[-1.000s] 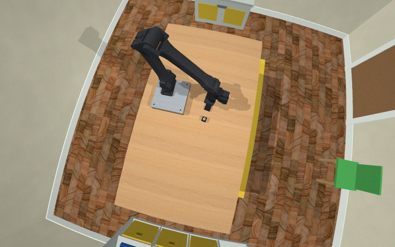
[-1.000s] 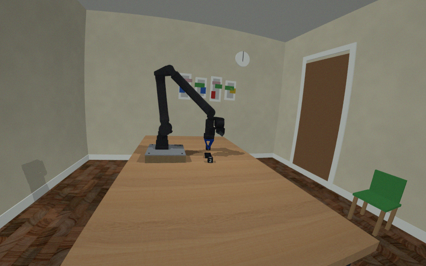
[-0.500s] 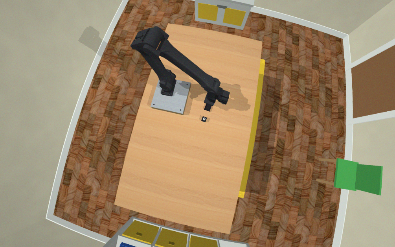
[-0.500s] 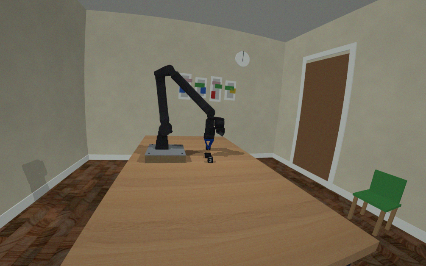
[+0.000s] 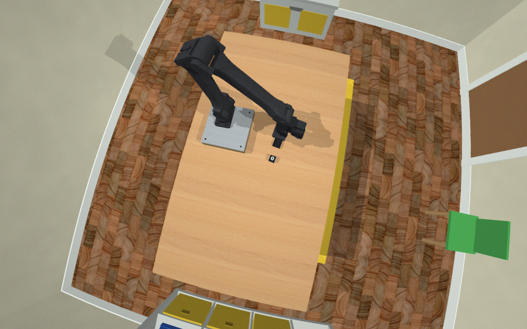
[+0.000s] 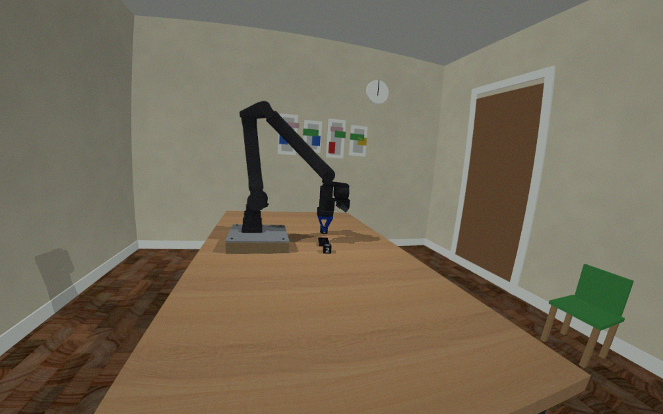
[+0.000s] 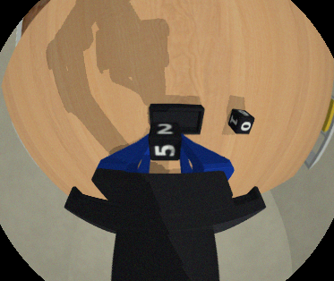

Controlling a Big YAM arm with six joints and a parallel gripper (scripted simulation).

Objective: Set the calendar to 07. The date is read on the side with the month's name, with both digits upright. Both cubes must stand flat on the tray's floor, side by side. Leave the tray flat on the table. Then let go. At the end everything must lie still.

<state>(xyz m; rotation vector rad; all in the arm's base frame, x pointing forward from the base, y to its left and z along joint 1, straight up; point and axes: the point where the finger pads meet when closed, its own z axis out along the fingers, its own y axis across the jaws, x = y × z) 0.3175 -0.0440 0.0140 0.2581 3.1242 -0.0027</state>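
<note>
Now: hand 20 mm to the left of the black tray and 60 mm above it. From my hand the other things lie so: black cube (20 mm behind, 130 mm to the right, 50 mm below).
</note>
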